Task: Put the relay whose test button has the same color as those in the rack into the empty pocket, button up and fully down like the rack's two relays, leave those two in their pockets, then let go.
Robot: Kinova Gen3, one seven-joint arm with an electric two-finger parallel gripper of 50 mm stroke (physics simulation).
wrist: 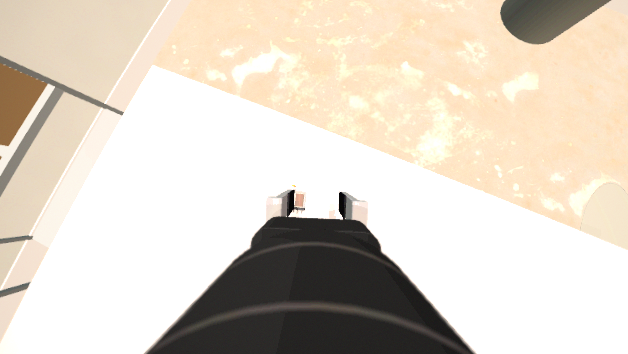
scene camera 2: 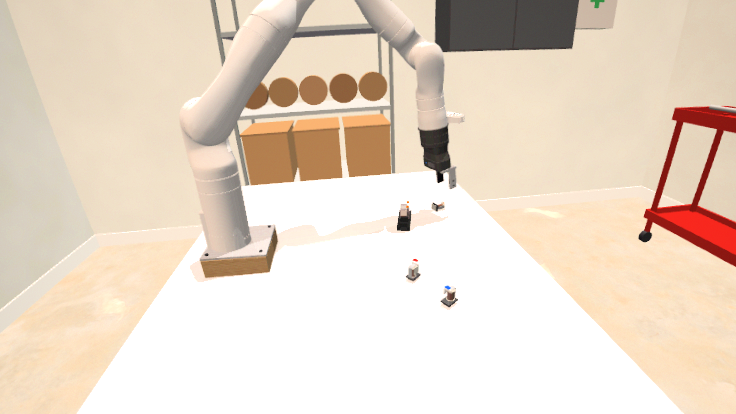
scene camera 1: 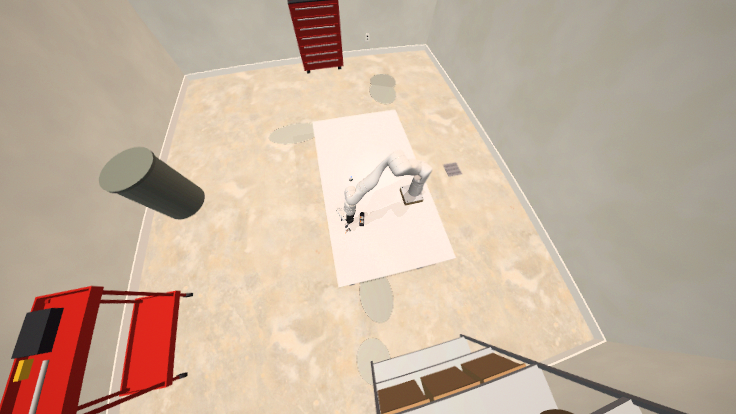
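The black rack stands on the white table. Relays with orange buttons show at its far end in scene camera 2, and its near end looks empty. A loose relay with a small orange-yellow button lies on its side beyond the rack. A red-button relay and a blue-button relay stand upright nearer scene camera 2. My gripper is open and empty, above the lying relay. In the wrist view that relay appears between the fingers, close to the left one; its lower part is hidden.
The arm's wooden base block stands on the left of the table in scene camera 2. The table's edge runs close beyond the lying relay. A shelf rack, a red cart and a dark green cylinder stand off the table.
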